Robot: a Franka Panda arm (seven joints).
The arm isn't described. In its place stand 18 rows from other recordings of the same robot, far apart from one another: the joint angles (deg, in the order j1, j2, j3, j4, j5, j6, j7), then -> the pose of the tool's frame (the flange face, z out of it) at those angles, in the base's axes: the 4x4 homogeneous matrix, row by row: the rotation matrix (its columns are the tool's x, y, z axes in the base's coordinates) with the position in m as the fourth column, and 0 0 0 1 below.
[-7.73, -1.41, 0.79, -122.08, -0.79, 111.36, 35.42] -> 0.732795 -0.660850 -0.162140 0.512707; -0.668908 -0.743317 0.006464 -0.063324; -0.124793 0.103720 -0.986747 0.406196; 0 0 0 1
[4.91, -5.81, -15.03, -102.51, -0.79, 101.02, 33.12] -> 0.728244 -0.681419 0.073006 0.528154; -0.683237 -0.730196 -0.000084 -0.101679; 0.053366 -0.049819 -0.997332 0.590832; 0 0 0 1
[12.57, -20.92, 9.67, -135.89, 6.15, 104.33, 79.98] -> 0.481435 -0.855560 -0.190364 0.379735; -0.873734 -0.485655 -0.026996 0.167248; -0.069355 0.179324 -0.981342 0.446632; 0 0 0 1
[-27.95, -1.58, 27.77, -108.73, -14.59, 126.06, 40.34] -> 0.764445 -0.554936 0.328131 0.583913; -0.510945 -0.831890 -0.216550 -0.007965; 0.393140 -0.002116 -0.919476 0.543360; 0 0 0 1
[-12.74, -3.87, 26.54, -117.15, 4.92, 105.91, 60.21] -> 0.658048 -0.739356 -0.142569 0.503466; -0.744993 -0.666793 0.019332 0.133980; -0.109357 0.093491 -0.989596 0.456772; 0 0 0 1
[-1.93, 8.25, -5.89, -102.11, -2.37, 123.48, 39.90] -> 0.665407 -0.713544 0.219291 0.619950; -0.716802 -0.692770 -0.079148 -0.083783; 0.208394 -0.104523 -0.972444 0.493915; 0 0 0 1
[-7.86, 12.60, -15.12, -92.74, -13.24, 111.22, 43.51] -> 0.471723 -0.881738 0.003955 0.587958; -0.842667 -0.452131 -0.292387 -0.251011; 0.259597 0.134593 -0.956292 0.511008; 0 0 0 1
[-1.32, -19.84, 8.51, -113.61, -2.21, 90.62, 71.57] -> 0.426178 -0.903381 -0.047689 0.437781; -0.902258 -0.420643 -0.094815 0.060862; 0.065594 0.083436 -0.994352 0.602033; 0 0 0 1
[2.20, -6.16, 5.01, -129.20, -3.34, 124.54, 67.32] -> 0.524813 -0.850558 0.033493 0.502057; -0.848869 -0.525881 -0.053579 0.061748; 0.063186 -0.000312 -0.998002 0.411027; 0 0 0 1
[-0.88, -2.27, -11.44, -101.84, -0.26, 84.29, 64.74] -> 0.210073 -0.943149 -0.257563 0.506746; -0.970799 -0.232438 0.059344 -0.112814; -0.115838 0.237575 -0.964438 0.542704; 0 0 0 1
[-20.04, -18.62, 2.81, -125.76, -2.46, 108.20, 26.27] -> 0.732631 -0.680626 0.000708 0.437586; -0.679396 -0.731369 -0.059326 -0.137221; 0.040897 0.042983 -0.998238 0.519041; 0 0 0 1
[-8.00, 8.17, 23.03, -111.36, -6.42, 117.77, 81.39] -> 0.446395 -0.894821 -0.005129 0.568527; -0.893979 -0.445709 -0.046323 0.139581; 0.039164 0.025263 -0.998913 0.413346; 0 0 0 1
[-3.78, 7.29, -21.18, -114.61, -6.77, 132.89, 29.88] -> 0.623230 -0.771478 0.128087 0.543291; -0.744814 -0.635479 -0.203516 -0.249084; 0.238405 0.031436 -0.970657 0.420043; 0 0 0 1
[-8.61, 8.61, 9.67, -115.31, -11.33, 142.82, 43.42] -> 0.764876 -0.550828 0.333995 0.611181; -0.555971 -0.826356 -0.089616 0.009157; 0.325362 -0.117146 -0.938305 0.415735; 0 0 0 1
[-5.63, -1.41, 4.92, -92.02, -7.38, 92.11, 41.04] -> 0.746801 -0.664594 0.024553 0.550162; -0.656683 -0.742743 -0.130769 -0.019534; 0.105145 0.081535 -0.991109 0.625518; 0 0 0 1
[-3.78, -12.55, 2.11, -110.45, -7.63, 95.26, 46.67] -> 0.676985 -0.734352 -0.049178 0.486140; -0.732745 -0.666214 -0.138720 -0.025720; 0.069106 0.129946 -0.989110 0.578265; 0 0 0 1
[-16.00, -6.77, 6.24, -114.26, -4.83, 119.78, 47.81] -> 0.544407 -0.815738 0.195431 0.536447; -0.812124 -0.570886 -0.120594 -0.094281; 0.209942 -0.093062 -0.973275 0.533810; 0 0 0 1
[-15.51, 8.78, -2.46, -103.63, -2.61, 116.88, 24.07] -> 0.753042 -0.655222 0.060093 0.582003; -0.651704 -0.755328 -0.069009 -0.190213; 0.090606 0.012804 -0.995804 0.462917; 0 0 0 1
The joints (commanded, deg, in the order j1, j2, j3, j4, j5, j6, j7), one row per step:
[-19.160, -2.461, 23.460, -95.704, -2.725, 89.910, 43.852]
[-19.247, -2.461, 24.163, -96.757, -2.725, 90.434, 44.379]
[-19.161, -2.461, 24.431, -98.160, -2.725, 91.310, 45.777]
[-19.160, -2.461, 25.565, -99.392, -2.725, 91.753, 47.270]
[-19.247, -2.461, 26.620, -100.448, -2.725, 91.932, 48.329]
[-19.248, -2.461, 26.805, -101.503, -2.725, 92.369, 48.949]
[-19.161, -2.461, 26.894, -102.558, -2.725, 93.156, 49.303]
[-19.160, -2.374, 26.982, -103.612, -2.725, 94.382, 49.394]
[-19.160, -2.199, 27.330, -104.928, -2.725, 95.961, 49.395]
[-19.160, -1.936, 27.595, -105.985, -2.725, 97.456, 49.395]
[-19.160, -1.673, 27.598, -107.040, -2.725, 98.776, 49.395]
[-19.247, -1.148, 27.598, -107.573, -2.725, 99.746, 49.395]
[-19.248, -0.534, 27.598, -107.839, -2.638, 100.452, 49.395]
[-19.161, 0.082, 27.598, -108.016, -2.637, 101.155, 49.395]
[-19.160, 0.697, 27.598, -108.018, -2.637, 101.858, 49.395]
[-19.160, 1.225, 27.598, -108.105, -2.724, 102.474, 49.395]
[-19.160, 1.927, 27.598, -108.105, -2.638, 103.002, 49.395]
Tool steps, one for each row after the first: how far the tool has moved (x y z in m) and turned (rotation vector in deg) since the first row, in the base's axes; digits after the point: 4 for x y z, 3 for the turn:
[-0.0004, 0.0058, -0.0080, -0.101, 0.501, 0.106]
[-0.0006, 0.0091, -0.0183, -0.248, 0.933, -0.899]
[-0.0023, 0.0197, -0.0280, -0.494, 1.623, -1.243]
[-0.0045, 0.0286, -0.0366, -0.746, 2.424, -1.335]
[-0.0055, 0.0301, -0.0446, -0.894, 2.992, -1.757]
[-0.0060, 0.0316, -0.0522, -0.967, 3.232, -1.900]
[-0.0053, 0.0324, -0.0600, -0.919, 3.141, -1.840]
[-0.0046, 0.0355, -0.0702, -0.833, 3.054, -1.413]
[-0.0034, 0.0378, -0.0791, -0.683, 2.877, -1.069]
[-0.0024, 0.0376, -0.0882, -0.544, 2.869, -0.998]
[-0.0002, 0.0364, -0.0957, -0.295, 2.938, -1.030]
[0.0022, 0.0361, -0.1021, 0.061, 3.100, -1.012]
[0.0047, 0.0366, -0.1079, 0.347, 3.166, -0.886]
[0.0076, 0.0363, -0.1122, 0.662, 3.058, -0.847]
[0.0100, 0.0359, -0.1167, 0.839, 3.025, -0.791]
[0.0127, 0.0356, -0.1220, 1.235, 3.182, -0.794]

